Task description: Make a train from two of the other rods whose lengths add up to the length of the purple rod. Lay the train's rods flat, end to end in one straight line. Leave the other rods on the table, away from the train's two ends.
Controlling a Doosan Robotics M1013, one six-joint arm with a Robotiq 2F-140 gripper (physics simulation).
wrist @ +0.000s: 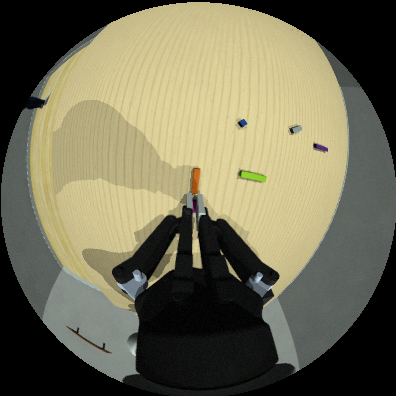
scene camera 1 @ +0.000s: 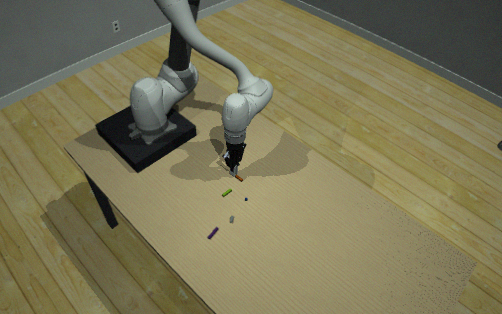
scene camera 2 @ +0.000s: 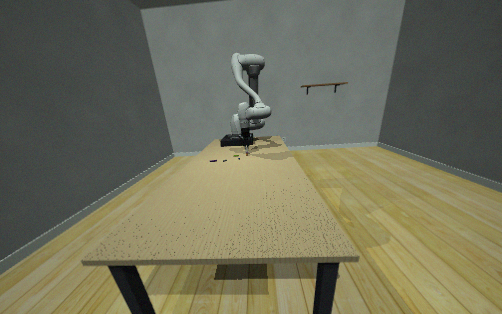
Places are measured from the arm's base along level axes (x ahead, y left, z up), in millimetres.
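Pixels of known places: gripper, between the fingertips: (wrist: 193,200) (scene camera 1: 233,173) (scene camera 2: 247,152); arm's base, origin of its link: (scene camera 1: 152,128) (scene camera 2: 238,137).
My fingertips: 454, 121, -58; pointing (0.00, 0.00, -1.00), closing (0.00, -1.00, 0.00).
Ahead of a thing's pixels: the offset from my fingertips to its top centre, as dx, dy, dz. Level surfaces: height alone.
My gripper (scene camera 1: 233,173) (scene camera 2: 246,149) (wrist: 193,200) is shut on a magenta rod @(-9, +0, +7) (wrist: 194,206), which is mostly hidden between the fingers. An orange rod @(+33, +1, +1) (scene camera 1: 239,178) (scene camera 2: 247,154) (wrist: 196,181) lies flat just beyond the fingertips; whether it touches the magenta rod cannot be told. A lime green rod @(+55, -96, +1) (scene camera 1: 227,192) (scene camera 2: 236,156) (wrist: 253,176) lies apart from it. A small blue rod @(+140, -61, +1) (scene camera 1: 246,199) (scene camera 2: 239,159) (wrist: 243,123), a short grey rod @(+169, -178, +1) (scene camera 1: 232,219) (scene camera 2: 224,160) (wrist: 296,129) and the purple rod @(+164, -280, +1) (scene camera 1: 213,233) (scene camera 2: 213,161) (wrist: 321,147) lie separately on the table.
The arm's black base slab (scene camera 1: 138,164) (scene camera 2: 230,143) stands at the far end of the table @(dz -9) (scene camera 1: 310,240) (scene camera 2: 225,215) (wrist: 210,60). Arm shadows fall around the gripper. A wall shelf (scene camera 2: 324,85) hangs behind. Part of a dark figure (wrist: 36,103) shows at the wrist view's left edge.
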